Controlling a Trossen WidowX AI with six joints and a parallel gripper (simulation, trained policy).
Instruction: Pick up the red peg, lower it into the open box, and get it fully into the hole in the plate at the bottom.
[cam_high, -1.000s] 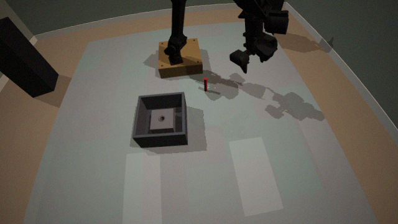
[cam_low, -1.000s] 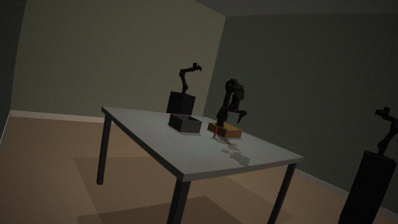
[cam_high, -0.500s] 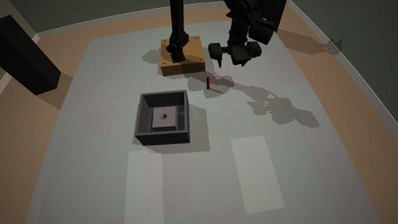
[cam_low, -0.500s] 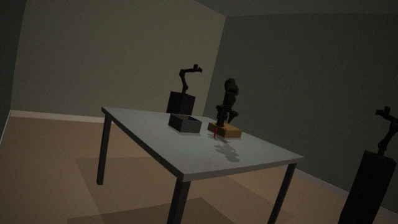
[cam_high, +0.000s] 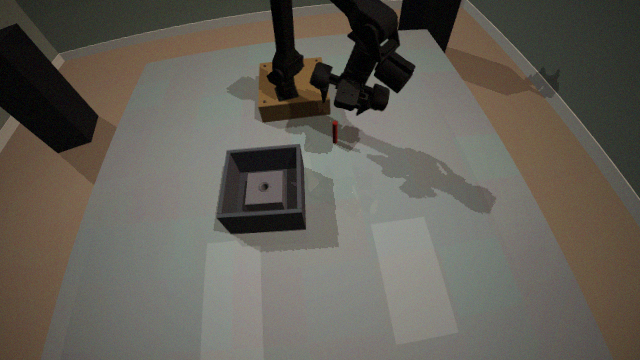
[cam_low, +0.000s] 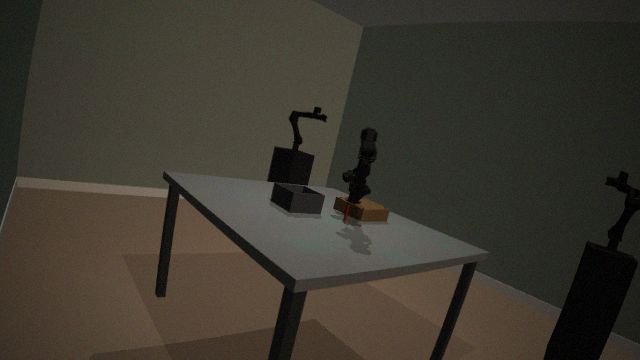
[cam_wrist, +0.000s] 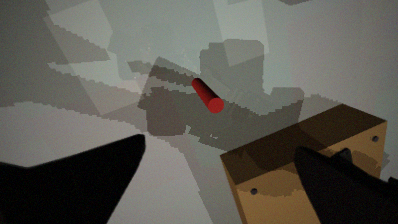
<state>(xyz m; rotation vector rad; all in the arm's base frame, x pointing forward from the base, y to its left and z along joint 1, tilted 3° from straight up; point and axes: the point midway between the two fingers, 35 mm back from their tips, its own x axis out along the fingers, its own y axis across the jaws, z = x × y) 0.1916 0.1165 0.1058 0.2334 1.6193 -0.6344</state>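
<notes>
Right now the red peg is 20 mm to the right of my gripper tip and 90 mm below it. From my gripper tip the other things lie so: dark box: 120 mm ahead, 240 mm to the right, 100 mm below; plate: 120 mm ahead, 240 mm to the right, 80 mm below.
</notes>
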